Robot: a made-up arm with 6 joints.
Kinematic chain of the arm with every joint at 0, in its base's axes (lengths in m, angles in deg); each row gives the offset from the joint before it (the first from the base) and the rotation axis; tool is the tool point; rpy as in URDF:
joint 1: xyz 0 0 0.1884 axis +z
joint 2: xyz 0 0 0 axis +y
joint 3: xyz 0.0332 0 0.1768 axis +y
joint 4: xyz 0.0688 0 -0.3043 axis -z
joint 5: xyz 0 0 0 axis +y
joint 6: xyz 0.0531 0 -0.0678 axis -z
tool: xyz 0 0 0 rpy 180 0 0
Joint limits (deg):
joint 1: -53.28..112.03
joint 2: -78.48..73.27
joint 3: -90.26..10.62
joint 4: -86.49..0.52
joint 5: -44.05..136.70
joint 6: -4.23..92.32
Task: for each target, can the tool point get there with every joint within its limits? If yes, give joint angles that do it. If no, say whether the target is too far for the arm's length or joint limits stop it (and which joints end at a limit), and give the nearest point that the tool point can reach.
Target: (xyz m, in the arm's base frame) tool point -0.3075 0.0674 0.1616
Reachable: no: joint limits stop it (at a limit: joint 2, joint 3) | nearest point -0.1948 0.0427 0.1297 | short by 0.120 m
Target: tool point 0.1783 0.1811 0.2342
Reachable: yes | joints 51.29 -35.72 -34.67 -20.64 96.55 50.83
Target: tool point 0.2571 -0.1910 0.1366
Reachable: yes | joints -33.48 -9.08 -36.73 -48.60 53.75 3.56
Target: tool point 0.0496 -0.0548 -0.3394
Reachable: no: joint limits stop it (at a limit: joint 2) | nearest point 0.0697 -0.0770 -0.1835 | short by 0.159 m
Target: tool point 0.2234 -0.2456 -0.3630
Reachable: no: too far | nearest point 0.1898 -0.2087 -0.1770 | short by 0.193 m
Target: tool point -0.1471 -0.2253 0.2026
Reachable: no: joint limits stop it (at a limit: joint 2, joint 3) | nearest point -0.1035 -0.1585 0.1525 | short by 0.094 m
